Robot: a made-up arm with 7 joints.
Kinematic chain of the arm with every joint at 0, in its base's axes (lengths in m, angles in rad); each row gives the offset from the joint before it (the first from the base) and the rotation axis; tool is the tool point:
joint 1: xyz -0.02 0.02 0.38 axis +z
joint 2: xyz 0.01 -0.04 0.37 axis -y
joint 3: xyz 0 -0.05 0.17 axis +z
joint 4: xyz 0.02 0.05 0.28 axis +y
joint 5: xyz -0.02 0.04 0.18 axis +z
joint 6: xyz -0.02 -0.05 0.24 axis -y
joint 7: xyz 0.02 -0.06 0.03 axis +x
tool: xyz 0.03 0 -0.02
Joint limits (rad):
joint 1: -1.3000..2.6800
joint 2: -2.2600..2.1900
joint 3: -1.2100..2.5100
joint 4: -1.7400..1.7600
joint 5: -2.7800..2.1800
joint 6: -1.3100..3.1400
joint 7: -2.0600..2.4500
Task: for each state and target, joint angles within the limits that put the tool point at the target. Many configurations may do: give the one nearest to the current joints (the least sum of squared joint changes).
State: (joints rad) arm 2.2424 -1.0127 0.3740 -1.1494 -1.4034 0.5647 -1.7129
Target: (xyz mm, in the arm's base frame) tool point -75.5 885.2 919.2
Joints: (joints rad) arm 1.9763 -1.7424 0.7103 -0.5873 -1.2691 0.5542 -1.7338
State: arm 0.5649 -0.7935 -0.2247 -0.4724 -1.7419 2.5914 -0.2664
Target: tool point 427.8 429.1 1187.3
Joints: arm 0.3409 -1.2858 -0.4564 -0.8285 -1.7121 2.7119 -0.2800
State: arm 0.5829 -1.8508 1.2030 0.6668 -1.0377 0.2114 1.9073
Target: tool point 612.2 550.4 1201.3
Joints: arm 0.6953 -1.0869 1.2844 0.3390 -1.1808 0.4131 1.9939
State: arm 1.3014 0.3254 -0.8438 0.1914 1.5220 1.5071 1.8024
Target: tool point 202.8 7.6 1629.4
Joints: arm 1.3469 0.2698 -0.5837 0.4529 1.5859 1.6062 1.7913
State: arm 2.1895 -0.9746 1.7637 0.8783 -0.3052 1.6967 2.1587
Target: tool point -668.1 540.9 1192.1
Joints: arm 2.4735 -1.1352 1.7781 0.3919 -0.5022 1.5148 2.2271
